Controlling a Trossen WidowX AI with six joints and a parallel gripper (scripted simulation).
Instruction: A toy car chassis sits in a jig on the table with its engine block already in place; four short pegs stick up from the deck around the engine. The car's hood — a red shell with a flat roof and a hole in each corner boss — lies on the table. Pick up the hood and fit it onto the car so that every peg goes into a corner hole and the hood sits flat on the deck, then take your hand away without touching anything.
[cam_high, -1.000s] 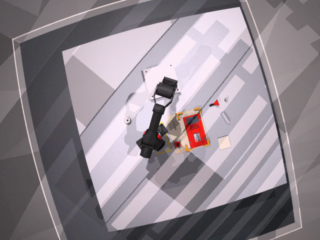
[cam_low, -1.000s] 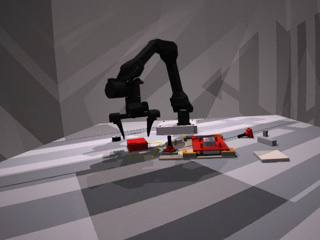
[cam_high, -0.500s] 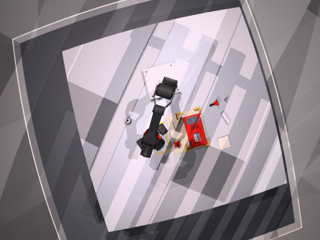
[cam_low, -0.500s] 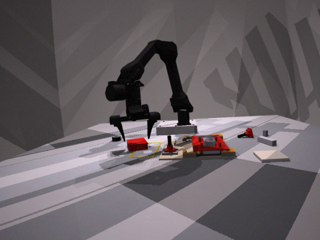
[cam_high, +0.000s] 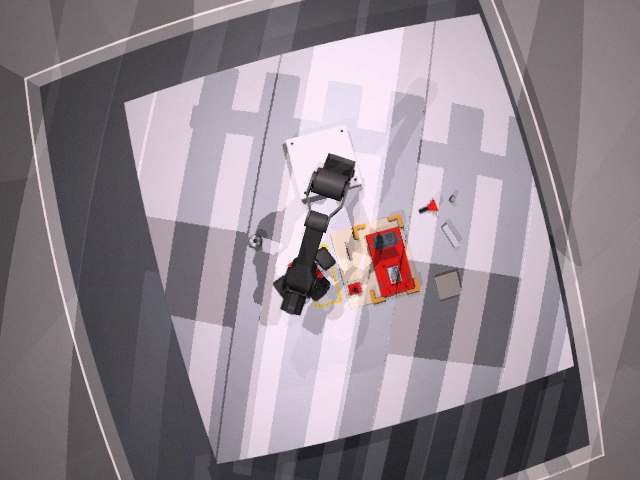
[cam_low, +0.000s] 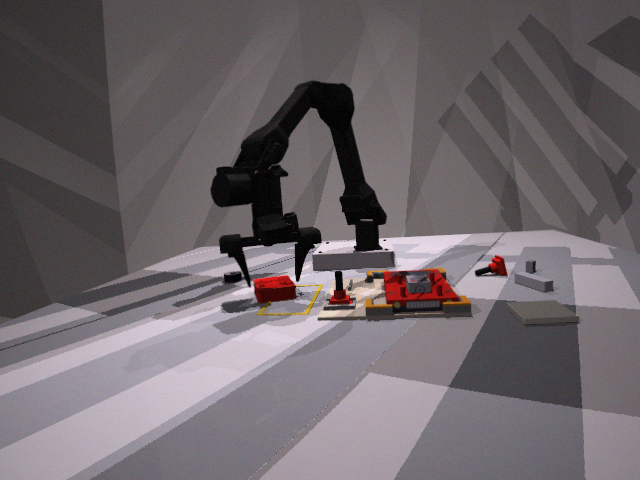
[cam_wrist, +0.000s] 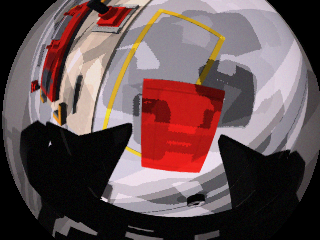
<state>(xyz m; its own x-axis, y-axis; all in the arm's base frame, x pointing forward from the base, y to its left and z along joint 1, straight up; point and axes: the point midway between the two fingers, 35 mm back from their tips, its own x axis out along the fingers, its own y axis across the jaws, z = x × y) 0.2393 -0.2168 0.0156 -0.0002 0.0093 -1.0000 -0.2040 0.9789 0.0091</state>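
Now: the red hood 10 mm below my gripper tip. From my gripper tip the other things lie so: tan tile: 400 mm to the left, 230 mm ahead, 20 mm below.
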